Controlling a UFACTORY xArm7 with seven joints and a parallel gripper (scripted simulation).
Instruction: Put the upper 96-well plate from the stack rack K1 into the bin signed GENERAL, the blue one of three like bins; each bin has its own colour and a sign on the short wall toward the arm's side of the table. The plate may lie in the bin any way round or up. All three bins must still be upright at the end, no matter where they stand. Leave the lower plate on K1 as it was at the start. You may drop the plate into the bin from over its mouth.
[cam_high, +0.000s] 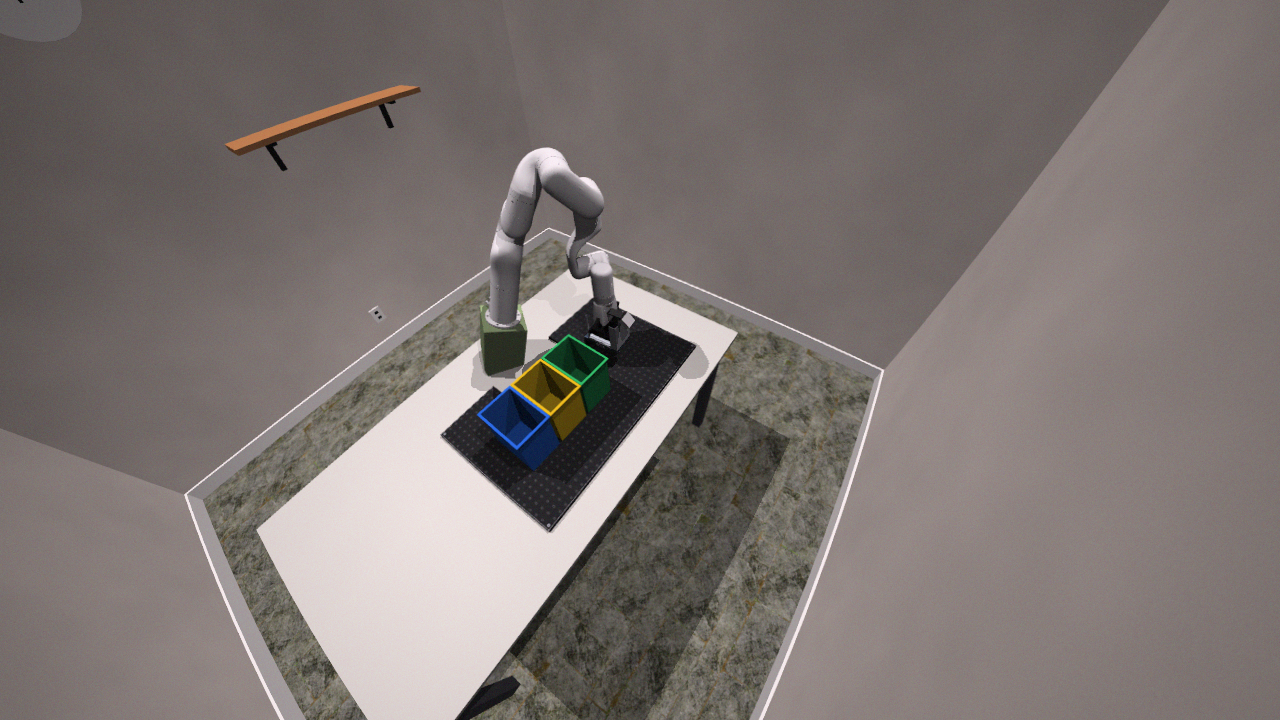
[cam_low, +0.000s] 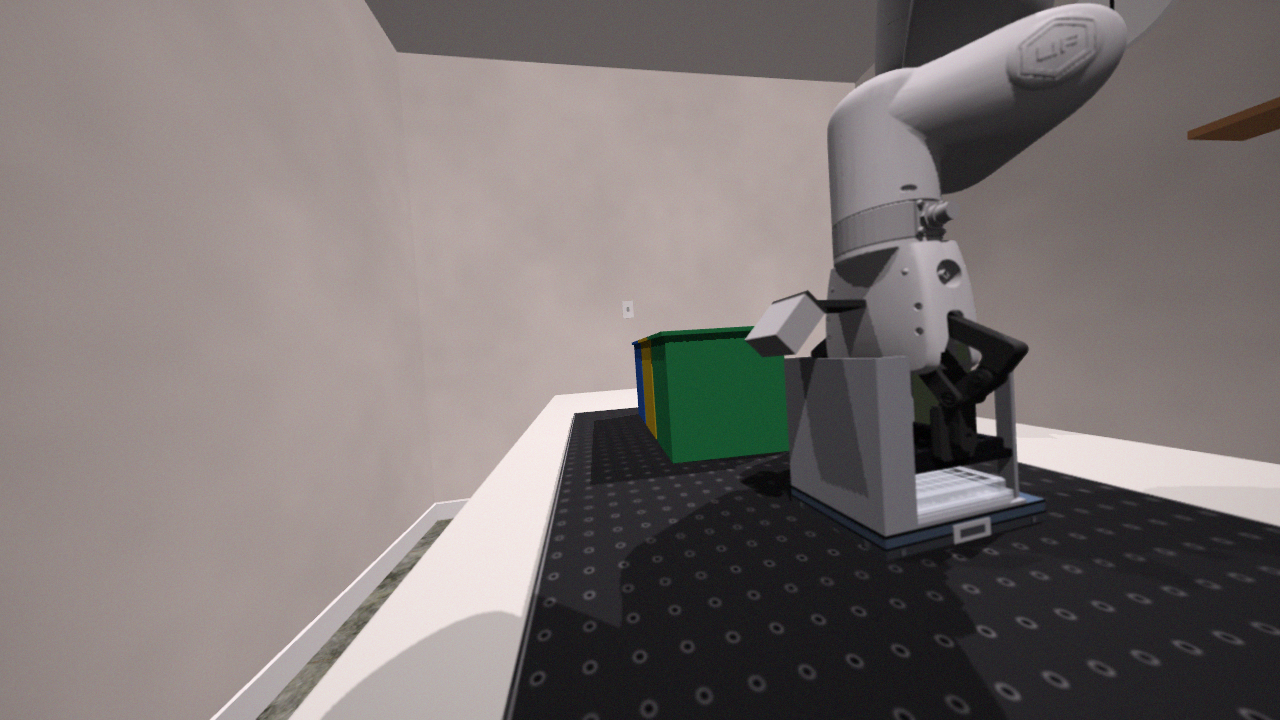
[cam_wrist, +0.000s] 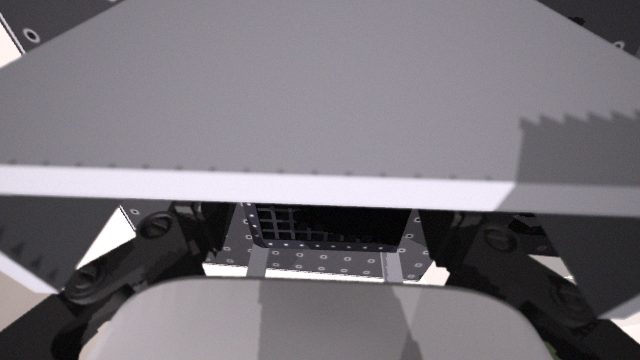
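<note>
Right now the white plate is 50 mm below my hand. Also, from my hand: thin rack post (70 mm behind, 30 mm to the left, 10 mm above); then grey rack wall (70 mm ahead, 10 mm to the left, 10 mm above); then black 96-well plate (10 mm below).
</note>
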